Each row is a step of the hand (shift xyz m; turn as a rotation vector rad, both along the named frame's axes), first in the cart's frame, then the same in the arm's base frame.
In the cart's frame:
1: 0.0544 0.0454 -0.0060 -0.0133 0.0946 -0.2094
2: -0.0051 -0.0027 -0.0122 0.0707 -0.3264 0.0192
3: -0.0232 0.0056 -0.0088 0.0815 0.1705 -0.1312
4: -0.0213 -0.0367 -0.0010 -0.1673 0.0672 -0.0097
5: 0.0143 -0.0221 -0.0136 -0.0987 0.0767 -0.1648
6: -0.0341 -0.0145 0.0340 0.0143 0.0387 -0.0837
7: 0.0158 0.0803 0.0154 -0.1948 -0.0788 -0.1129
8: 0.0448 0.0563 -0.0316 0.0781 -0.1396 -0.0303
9: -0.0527 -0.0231 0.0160 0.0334 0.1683 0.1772
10: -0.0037 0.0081 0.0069 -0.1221 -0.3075 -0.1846
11: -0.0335 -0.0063 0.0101 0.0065 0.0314 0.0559
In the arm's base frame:
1: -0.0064 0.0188 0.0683 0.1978 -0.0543 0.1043
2: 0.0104 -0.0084 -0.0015 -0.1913 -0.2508 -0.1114
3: 0.0215 0.0039 -0.0130 0.1216 0.0306 0.1929
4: -0.0031 -0.0238 -0.0350 0.1278 0.0815 -0.0981
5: -0.0075 -0.0282 0.0050 0.2053 -0.0218 0.0122
6: -0.0117 0.0174 -0.0457 0.0686 -0.0253 0.0579
7: 0.0143 0.0668 0.0476 0.1551 -0.0866 -0.1592
8: 0.0219 0.0134 0.0743 -0.0806 -0.1414 0.0034
9: 0.0078 0.0039 -0.0591 -0.0743 0.2292 0.0528
10: 0.0005 0.0112 -0.0012 0.0694 -0.3198 -0.1909
11: 0.0086 0.0088 -0.0334 -0.0304 0.0568 0.0026

